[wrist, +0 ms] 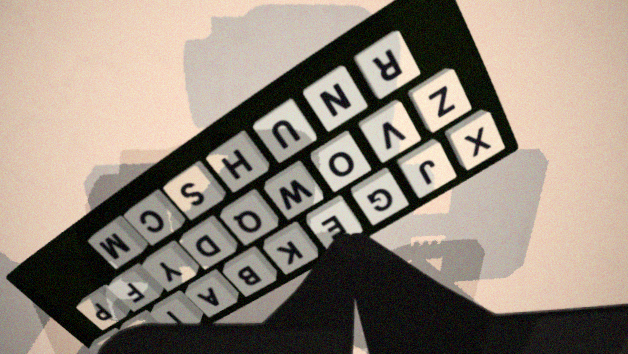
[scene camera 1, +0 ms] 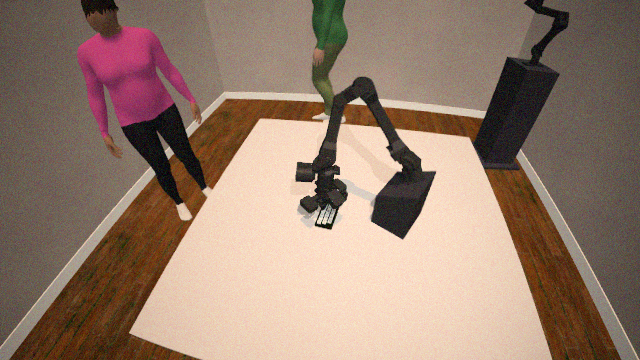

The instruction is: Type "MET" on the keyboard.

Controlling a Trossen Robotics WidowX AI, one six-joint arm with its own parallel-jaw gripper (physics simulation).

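Places are measured from the arm's base along level axes (x ahead, y left, z up), in millimetres.
Pixels of known places: gripper, between the fingertips: (wrist: pixel 350 246) (scene camera 1: pixel 322 209); arm's base, origin of its link: (scene camera 1: pixel 415 178).
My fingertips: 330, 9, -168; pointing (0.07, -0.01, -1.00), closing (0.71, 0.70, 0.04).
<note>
Ahead of a thing's pixels: the offset from my fingertips to its top centre, as dx, dy, dz. Level surfaces: height alone.
The black keyboard {-28, -25, -12} (scene camera 1: pixel 324 226) (wrist: pixel 425 35) with pale lettered keys lies on the white mat, slanted and upside down in the wrist view. The M key {-57, -61, -12} (wrist: pixel 117 244) is at its left end. The E key {-3, -2, -12} (wrist: pixel 334 223) is in the lower row, its bottom part hidden by the fingertips. The T key's letter does not show; the lower left corner is largely covered by the gripper. My gripper (wrist: pixel 350 246) is shut and empty, its tips over the edge of the E key. Whether they touch the key I cannot tell.
The white mat {dz -30} (scene camera 1: pixel 320 300) lies under the keyboard and the arm's dark base block (scene camera 1: pixel 405 205). A figure in pink (scene camera 1: pixel 135 75) stands at the left, one in green (scene camera 1: pixel 330 30) at the back. A dark pedestal (scene camera 1: pixel 517 110) with another arm stands at the back right.
</note>
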